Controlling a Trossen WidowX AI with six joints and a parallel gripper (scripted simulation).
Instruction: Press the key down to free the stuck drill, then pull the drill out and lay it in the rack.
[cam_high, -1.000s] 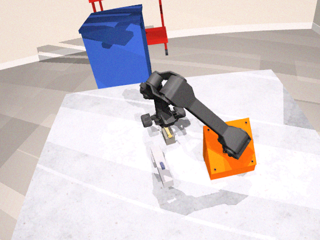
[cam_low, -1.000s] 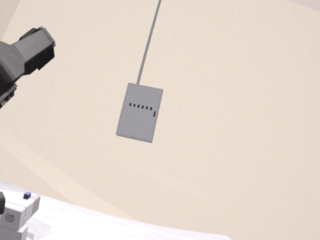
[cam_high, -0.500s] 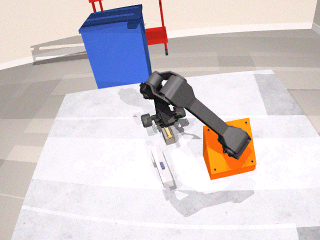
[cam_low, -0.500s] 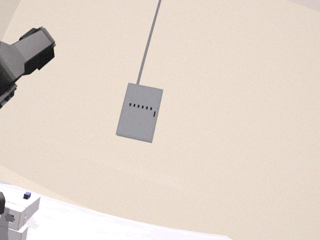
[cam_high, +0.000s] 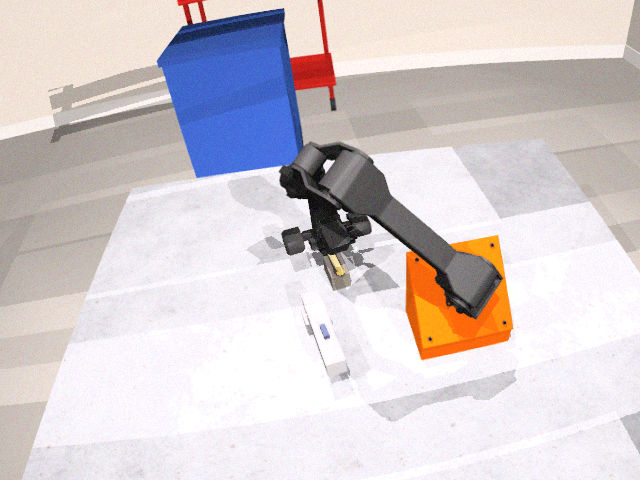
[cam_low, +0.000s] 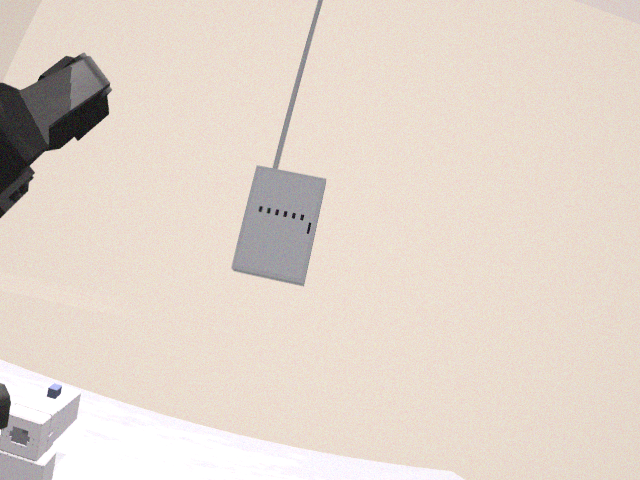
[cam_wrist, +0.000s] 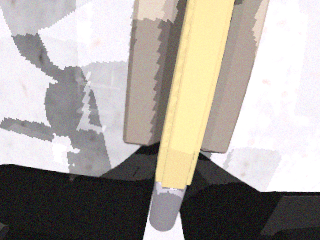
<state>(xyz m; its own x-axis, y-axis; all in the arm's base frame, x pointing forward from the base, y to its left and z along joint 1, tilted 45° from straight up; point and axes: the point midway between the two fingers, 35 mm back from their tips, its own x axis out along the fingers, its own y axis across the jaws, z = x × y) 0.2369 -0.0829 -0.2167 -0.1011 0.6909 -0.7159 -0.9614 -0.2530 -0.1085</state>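
Right now my gripper tip is 10 mm past the yellow drill, 40 mm to the right of it and 40 mm below it. Round my gripper tip: small blue key 10 mm ahead, 260 mm to the left, 40 mm above; housing block 20 mm ahead, 230 mm to the left, 40 mm above.
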